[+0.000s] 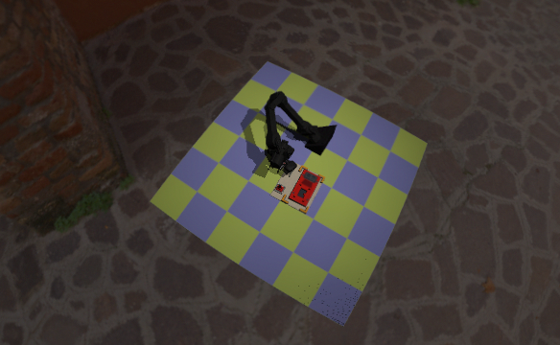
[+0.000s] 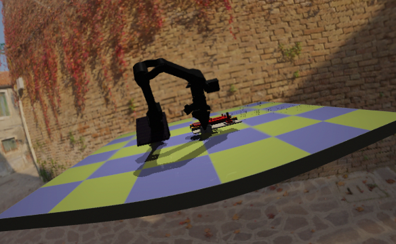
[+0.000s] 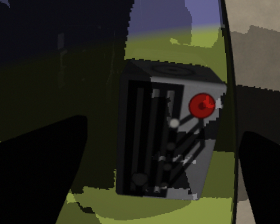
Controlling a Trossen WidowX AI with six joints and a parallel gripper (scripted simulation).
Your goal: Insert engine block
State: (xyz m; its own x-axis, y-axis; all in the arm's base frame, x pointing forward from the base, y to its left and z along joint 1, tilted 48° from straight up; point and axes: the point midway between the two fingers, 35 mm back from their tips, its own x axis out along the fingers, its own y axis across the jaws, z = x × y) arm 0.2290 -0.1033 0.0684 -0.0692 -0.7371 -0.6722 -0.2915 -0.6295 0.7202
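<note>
The grey ribbed engine block lies 1 cm to the right of my gripper tip and 1 cm below it. Also, from my gripper tip: beige base plate: 7 cm ahead, 16 cm to the left, 1 cm below.
</note>
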